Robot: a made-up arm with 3 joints. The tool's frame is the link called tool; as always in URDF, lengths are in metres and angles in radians.
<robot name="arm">
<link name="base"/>
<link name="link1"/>
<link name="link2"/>
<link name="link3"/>
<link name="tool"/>
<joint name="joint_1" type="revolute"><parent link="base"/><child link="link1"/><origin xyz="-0.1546 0.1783 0.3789" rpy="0.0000 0.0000 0.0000"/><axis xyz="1 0 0"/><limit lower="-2.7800" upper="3.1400" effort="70" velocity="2.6"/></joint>
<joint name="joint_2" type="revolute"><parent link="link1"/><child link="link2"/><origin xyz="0.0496 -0.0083 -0.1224" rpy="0.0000 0.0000 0.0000"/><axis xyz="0 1 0"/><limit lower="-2.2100" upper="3.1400" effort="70" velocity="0.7"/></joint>
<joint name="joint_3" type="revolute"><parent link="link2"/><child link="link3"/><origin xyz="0.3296 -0.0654 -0.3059" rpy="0.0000 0.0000 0.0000"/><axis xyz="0.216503 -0.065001 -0.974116"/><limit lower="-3.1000" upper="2.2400" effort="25" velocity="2.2"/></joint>
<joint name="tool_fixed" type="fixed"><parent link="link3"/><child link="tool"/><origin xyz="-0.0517 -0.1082 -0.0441" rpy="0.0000 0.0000 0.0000"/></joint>
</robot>
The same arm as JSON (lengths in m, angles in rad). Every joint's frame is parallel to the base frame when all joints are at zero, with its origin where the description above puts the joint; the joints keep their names.
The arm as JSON. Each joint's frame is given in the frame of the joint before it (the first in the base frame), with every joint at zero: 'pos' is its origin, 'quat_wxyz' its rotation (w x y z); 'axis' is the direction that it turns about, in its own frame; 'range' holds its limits. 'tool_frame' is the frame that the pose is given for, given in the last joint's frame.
{"length_unit": "m", "angle_unit": "rad", "joints": [
  {"joint": "joint_1", "pos": [-0.1546, 0.1783, 0.3789], "quat_wxyz": [1.0, 0.0, 0.0, 0.0], "axis": [1.0, 0.0, 0.0], "range": [-2.78, 3.14]},
  {"joint": "joint_2", "pos": [0.0496, -0.0083, -0.1224], "quat_wxyz": [1.0, 0.0, 0.0, 0.0], "axis": [0.0, 1.0, 0.0], "range": [-2.21, 3.14]},
  {"joint": "joint_3", "pos": [0.3296, -0.0654, -0.3059], "quat_wxyz": [1.0, 0.0, 0.0, 0.0], "axis": [0.216503, -0.065001, -0.974116], "range": [-3.1, 2.24]}
], "tool_frame": {"pos": [-0.0517, -0.1082, -0.0441], "quat_wxyz": [1.0, 0.0, 0.0, 0.0]}}

